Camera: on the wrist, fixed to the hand. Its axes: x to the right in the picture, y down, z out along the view.
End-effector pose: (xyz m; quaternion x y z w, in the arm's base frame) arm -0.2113 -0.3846 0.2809 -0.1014 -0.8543 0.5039 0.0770
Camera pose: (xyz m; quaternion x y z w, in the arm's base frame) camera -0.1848 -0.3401 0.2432 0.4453 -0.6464 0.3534 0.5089
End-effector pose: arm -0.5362 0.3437 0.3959 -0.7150 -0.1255 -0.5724 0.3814
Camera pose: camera -0.5248 0.2917 0.3603 0.3380 0.5616 0.7535 0.0502
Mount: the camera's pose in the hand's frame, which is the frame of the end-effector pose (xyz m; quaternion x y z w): -0.0156 0.0566 -0.0257 0.0621 0.1248 -0.6752 0.7243
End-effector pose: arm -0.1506 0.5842 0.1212 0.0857 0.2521 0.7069 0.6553
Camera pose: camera -0.2102 0.5620 0.1289 -0.1557 0.3661 0.0646 0.9152
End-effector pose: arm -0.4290 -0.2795 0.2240 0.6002 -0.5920 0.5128 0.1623
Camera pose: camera -0.4860 -0.2643 0.1989 0.7805 0.0286 0.3735 0.5004
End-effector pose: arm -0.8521 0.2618 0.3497 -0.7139 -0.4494 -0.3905 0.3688
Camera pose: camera -0.8098 0.2154 0.3368 -0.1420 -0.7857 -0.5930 0.1039
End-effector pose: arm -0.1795 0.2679 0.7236 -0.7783 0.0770 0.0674 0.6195
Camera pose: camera -0.2060 0.2309 0.6785 -0.5857 -0.3882 -0.4714 0.5330
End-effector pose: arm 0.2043 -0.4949 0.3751 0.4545 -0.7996 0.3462 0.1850
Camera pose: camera 0.1635 -0.4474 0.3615 0.8374 -0.2277 0.2322 0.4393
